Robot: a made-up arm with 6 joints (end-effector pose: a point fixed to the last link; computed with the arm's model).
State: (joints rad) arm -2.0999 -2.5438 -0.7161 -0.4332 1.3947 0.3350
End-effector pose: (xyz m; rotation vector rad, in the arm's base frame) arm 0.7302 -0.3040 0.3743 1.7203 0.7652 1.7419
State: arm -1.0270 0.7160 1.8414 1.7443 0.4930 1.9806
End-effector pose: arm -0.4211 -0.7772 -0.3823 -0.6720 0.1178 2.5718
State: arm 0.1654 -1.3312 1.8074 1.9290 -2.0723 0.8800
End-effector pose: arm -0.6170 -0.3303 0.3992 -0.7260 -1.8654 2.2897
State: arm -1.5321 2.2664 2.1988 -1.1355 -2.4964 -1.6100
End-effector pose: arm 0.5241 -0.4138 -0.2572 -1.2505 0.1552 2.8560
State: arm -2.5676 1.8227 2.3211 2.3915 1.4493 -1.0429
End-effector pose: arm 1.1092 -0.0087 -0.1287 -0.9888 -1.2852 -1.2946
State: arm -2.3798 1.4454 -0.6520 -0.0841 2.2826 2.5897
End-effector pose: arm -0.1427 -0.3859 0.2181 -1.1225 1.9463 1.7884
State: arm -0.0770 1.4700 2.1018 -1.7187 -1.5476 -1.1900
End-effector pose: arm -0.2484 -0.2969 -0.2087 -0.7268 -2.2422 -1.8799
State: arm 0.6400 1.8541 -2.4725 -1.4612 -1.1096 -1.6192
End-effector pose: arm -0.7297 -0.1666 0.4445 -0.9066 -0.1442 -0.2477
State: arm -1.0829 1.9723 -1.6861 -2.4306 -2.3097 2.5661
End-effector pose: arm -0.1391 -0.5872 -0.3916 0.4630 1.6631 -1.9404
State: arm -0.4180 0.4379 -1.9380 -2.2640 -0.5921 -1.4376
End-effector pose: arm -0.4890 0.1582 -0.1698 -1.4553 -0.9959 -0.8672
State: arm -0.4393 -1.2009 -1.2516 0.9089 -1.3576 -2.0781
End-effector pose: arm -0.3265 0.4085 0.0796 1.9073 -1.9735 -1.3491
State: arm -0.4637 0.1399 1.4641 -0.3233 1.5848 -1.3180
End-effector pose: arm -0.6609 -0.9095 0.3435 2.0585 0.2392 -2.2882
